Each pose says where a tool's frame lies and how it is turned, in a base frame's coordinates. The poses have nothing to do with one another.
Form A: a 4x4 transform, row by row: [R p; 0 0 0 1], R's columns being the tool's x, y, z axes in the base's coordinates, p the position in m. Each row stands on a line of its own.
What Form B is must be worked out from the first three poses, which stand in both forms.
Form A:
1:
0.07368, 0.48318, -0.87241, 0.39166
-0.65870, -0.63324, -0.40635, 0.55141
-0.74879, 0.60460, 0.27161, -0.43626
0, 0, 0, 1
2:
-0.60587, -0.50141, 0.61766, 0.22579
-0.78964, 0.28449, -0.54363, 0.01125
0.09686, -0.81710, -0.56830, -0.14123
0, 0, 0, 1
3:
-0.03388, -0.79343, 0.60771, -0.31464
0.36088, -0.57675, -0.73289, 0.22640
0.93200, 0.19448, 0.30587, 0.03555
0, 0, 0, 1
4:
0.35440, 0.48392, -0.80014, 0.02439
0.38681, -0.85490, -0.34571, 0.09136
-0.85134, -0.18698, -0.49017, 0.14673
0, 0, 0, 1
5:
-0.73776, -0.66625, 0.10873, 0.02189
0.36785, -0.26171, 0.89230, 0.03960
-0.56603, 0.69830, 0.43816, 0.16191
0, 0, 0, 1
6:
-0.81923, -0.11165, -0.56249, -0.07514
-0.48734, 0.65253, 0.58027, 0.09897
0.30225, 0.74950, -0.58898, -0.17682
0, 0, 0, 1
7:
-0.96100, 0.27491, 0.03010, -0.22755
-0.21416, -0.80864, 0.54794, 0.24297
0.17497, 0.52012, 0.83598, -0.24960
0, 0, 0, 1
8:
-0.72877, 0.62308, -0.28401, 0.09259
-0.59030, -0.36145, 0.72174, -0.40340
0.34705, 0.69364, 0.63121, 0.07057
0, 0, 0, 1
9:
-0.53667, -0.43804, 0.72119, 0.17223
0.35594, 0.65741, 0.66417, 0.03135
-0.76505, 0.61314, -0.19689, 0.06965
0, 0, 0, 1
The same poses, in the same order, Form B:
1: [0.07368, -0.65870, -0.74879, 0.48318, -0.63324, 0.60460, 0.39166, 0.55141, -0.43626]
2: [-0.60587, -0.78964, 0.09686, -0.50141, 0.28449, -0.81710, 0.22579, 0.01125, -0.14123]
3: [-0.03388, 0.36088, 0.93200, -0.79343, -0.57675, 0.19448, -0.31464, 0.22640, 0.03555]
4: [0.35440, 0.38681, -0.85134, 0.48392, -0.85490, -0.18698, 0.02439, 0.09136, 0.14673]
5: [-0.73776, 0.36785, -0.56603, -0.66625, -0.26171, 0.69830, 0.02189, 0.03960, 0.16191]
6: [-0.81923, -0.48734, 0.30225, -0.11165, 0.65253, 0.74950, -0.07514, 0.09897, -0.17682]
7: [-0.96100, -0.21416, 0.17497, 0.27491, -0.80864, 0.52012, -0.22755, 0.24297, -0.24960]
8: [-0.72877, -0.59030, 0.34705, 0.62308, -0.36145, 0.69364, 0.09259, -0.40340, 0.07057]
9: [-0.53667, 0.35594, -0.76505, -0.43804, 0.65741, 0.61314, 0.17223, 0.03135, 0.06965]
